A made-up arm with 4 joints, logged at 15 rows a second.
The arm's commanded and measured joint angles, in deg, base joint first. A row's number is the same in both.
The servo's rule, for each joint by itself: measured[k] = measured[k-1] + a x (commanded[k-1-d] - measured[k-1]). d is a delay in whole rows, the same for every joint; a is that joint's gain. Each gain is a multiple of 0.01, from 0.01 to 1. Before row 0 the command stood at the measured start. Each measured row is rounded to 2 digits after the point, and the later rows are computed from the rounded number. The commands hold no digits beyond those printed.
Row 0, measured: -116.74 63.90 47.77 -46.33
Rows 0 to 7, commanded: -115.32 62.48 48.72 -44.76; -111.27 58.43 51.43 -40.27; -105.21 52.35 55.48 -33.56; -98.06 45.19 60.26 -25.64; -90.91 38.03 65.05 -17.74; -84.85 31.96 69.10 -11.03; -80.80 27.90 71.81 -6.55; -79.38 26.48 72.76 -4.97
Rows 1 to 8, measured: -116.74 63.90 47.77 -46.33; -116.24 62.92 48.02 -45.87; -114.50 59.82 48.91 -44.25; -111.25 54.67 50.62 -41.15; -106.63 48.13 53.13 -36.65; -101.13 41.16 56.23 -31.17; -95.43 34.81 59.58 -25.33; -90.31 30.04 62.76 -19.88
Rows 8 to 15, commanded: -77.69 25.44 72.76 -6.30; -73.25 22.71 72.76 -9.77; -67.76 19.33 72.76 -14.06; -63.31 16.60 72.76 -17.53; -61.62 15.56 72.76 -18.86; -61.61 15.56 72.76 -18.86; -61.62 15.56 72.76 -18.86; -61.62 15.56 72.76 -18.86
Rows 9 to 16, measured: -86.48 27.58 65.36 -15.56; -83.40 26.10 67.28 -12.87; -79.85 23.76 68.70 -11.97; -75.62 20.70 69.76 -12.58; -71.31 17.87 70.54 -14.02; -67.92 16.28 71.12 -15.42; -65.71 15.78 71.55 -16.42; -64.28 15.63 71.86 -17.13
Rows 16 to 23, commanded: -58.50 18.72 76.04 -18.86; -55.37 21.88 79.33 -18.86; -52.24 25.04 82.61 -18.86; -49.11 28.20 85.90 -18.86; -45.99 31.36 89.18 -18.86; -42.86 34.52 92.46 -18.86; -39.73 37.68 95.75 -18.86; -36.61 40.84 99.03 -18.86
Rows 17 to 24, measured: -63.35 15.58 72.09 -17.63; -61.65 17.75 73.12 -17.99; -59.45 20.60 74.73 -18.24; -56.93 23.66 76.78 -18.42; -54.19 26.79 79.15 -18.55; -51.32 29.94 81.76 -18.64; -48.36 33.10 84.54 -18.70; -45.34 36.26 87.45 -18.75
